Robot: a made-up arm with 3 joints. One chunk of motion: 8 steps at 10 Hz.
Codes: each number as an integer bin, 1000 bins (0 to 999) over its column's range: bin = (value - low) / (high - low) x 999, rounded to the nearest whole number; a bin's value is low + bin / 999 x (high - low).
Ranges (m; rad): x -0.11..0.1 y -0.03..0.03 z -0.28..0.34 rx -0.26..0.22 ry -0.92..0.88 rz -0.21..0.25
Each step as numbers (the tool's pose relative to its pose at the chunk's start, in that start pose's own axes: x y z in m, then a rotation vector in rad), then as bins.
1 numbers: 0.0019 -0.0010 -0.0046 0.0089 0.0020 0.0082
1 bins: 532 483 444 560 512 474
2 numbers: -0.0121 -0.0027 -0.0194 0.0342 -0.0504 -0.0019
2 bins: 466 455 420 612 483 452
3 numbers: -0.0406 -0.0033 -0.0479 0.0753 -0.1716 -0.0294
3 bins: 330 445 374 698 415 392
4 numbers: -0.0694 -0.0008 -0.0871 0.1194 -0.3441 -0.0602
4 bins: 193 486 311 790 320 325
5 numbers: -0.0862 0.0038 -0.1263 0.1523 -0.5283 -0.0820
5 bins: 113 563 248 858 217 278
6 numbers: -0.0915 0.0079 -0.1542 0.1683 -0.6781 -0.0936
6 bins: 88 631 203 891 134 253
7 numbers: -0.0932 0.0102 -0.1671 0.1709 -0.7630 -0.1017
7 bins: 80 669 182 897 87 235
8 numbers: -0.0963 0.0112 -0.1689 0.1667 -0.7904 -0.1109
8 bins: 65 686 179 888 72 215
